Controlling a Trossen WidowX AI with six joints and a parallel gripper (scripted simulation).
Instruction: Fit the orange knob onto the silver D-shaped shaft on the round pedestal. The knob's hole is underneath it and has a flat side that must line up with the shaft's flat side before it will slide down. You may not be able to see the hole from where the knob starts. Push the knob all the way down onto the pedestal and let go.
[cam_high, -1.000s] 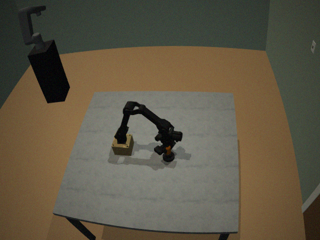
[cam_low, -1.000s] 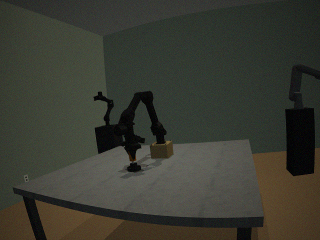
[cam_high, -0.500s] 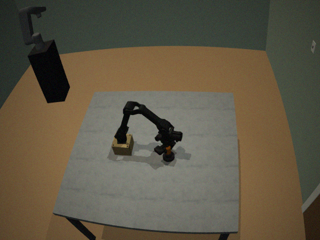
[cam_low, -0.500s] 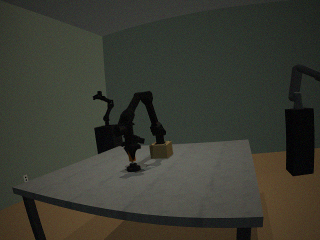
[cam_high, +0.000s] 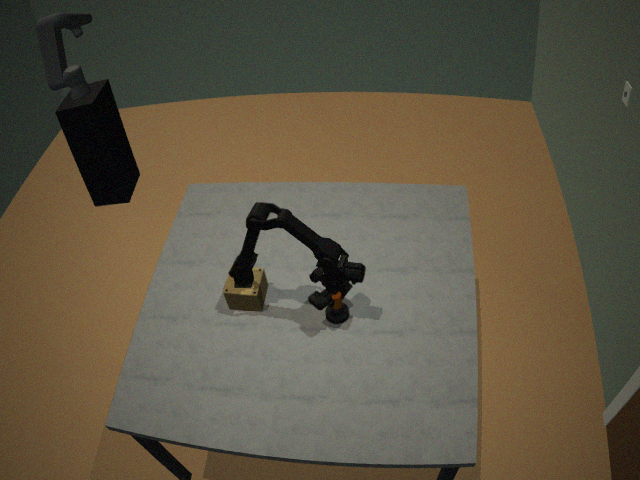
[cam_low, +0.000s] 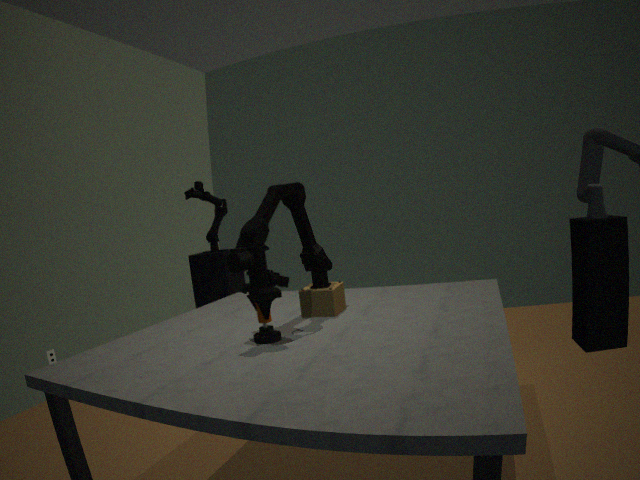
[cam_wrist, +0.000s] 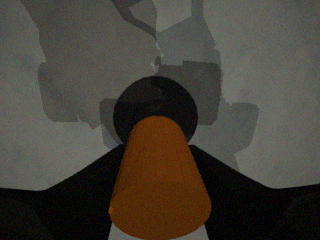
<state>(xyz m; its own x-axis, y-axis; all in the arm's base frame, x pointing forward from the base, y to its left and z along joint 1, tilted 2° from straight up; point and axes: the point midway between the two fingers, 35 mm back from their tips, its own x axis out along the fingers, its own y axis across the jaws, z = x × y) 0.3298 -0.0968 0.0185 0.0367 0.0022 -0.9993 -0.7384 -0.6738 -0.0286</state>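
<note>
The orange knob lies 30 mm above my gripper tip. Round my gripper tip: round pedestal 40 mm below.
</note>
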